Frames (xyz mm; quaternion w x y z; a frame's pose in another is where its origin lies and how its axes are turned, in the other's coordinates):
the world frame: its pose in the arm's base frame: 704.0 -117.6 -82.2 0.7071 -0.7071 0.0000 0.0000
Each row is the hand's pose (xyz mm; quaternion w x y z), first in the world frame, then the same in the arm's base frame.
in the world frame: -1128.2 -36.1 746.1 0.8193 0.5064 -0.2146 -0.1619
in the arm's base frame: -424.2 628.5 -46.1 0.9374 -0.2213 -0.2662 0.0373
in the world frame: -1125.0 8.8 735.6 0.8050 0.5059 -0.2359 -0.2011
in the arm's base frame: -421.0 618.0 -91.0 0.9269 -0.2115 -0.3090 0.0246
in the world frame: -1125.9 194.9 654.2 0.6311 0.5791 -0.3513 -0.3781
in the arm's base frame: -421.9 536.6 -277.1 0.8557 -0.0368 -0.5158 -0.0190
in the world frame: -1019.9 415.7 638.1 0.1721 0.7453 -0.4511 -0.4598
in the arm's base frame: -315.9 520.5 -497.9 0.6487 0.4053 -0.6441 -0.0062
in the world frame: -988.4 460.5 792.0 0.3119 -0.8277 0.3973 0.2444
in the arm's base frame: -284.4 674.4 -542.7 0.3647 0.8058 -0.4538 0.1081
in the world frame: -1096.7 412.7 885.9 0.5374 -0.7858 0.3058 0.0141
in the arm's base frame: -392.7 768.3 -494.9 0.1756 0.9356 -0.2262 0.2063
